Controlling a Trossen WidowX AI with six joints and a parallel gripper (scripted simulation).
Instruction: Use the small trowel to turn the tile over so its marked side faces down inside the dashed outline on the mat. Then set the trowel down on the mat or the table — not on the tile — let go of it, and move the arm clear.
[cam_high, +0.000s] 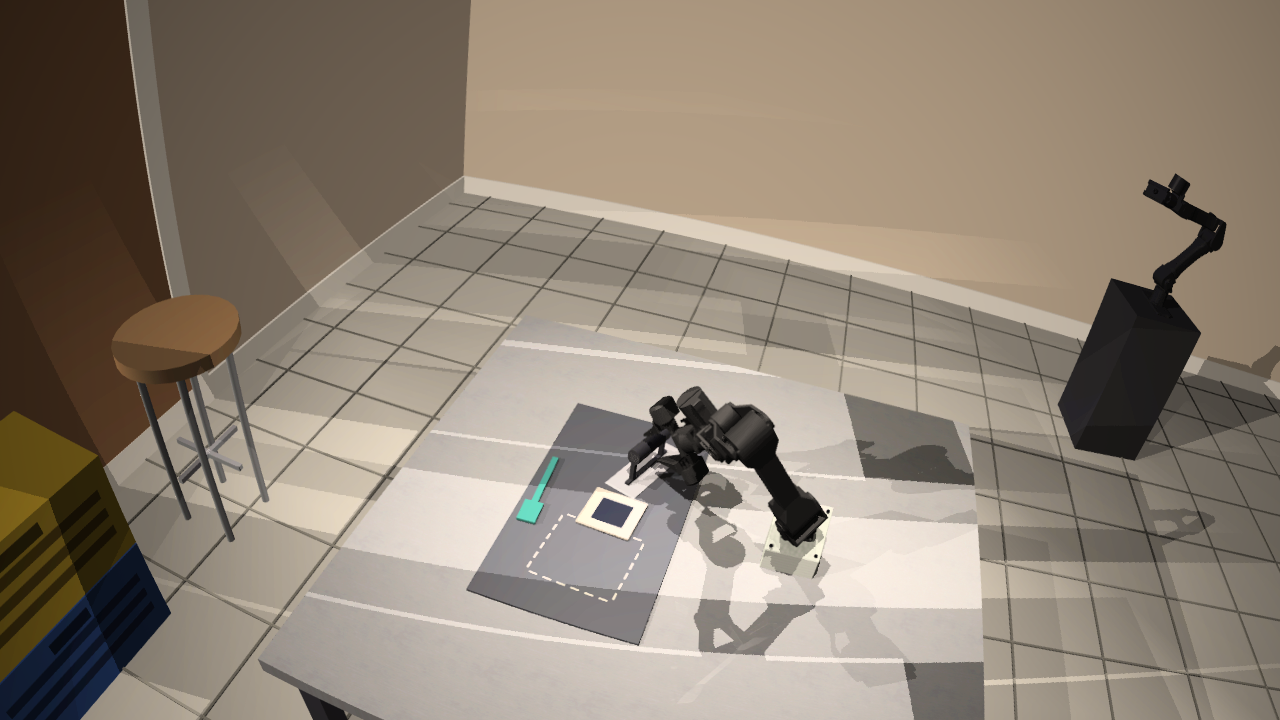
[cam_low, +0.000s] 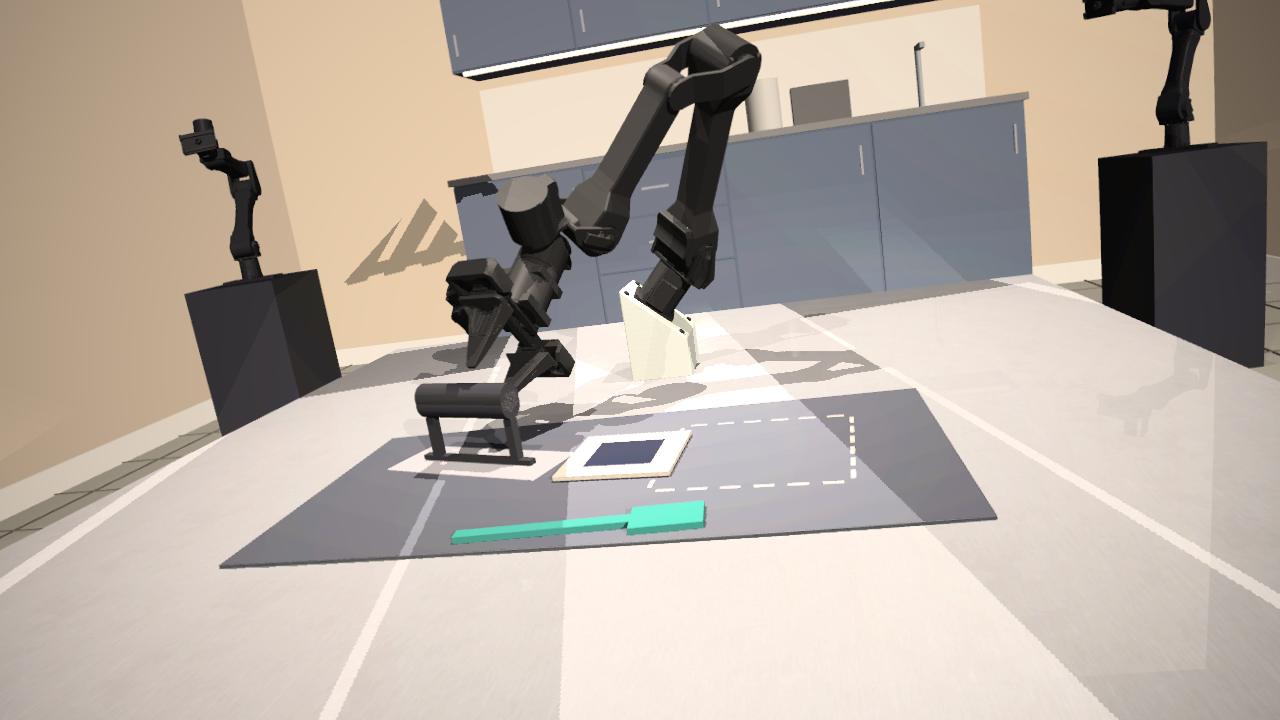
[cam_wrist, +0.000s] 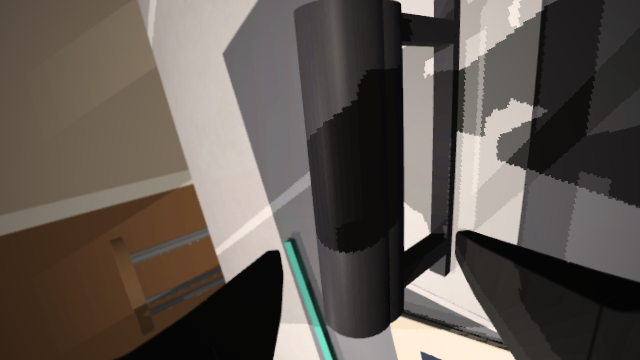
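Now: the tile 5 cm ahead of my gripper tip, 14 cm to the left of it and 8 cm below it. The rest, counted from my gripper tip: teal flat tool: 21 cm ahead, 14 cm to the left, 8 cm below; then dark mat: 7 cm ahead, 13 cm to the left, 10 cm below.
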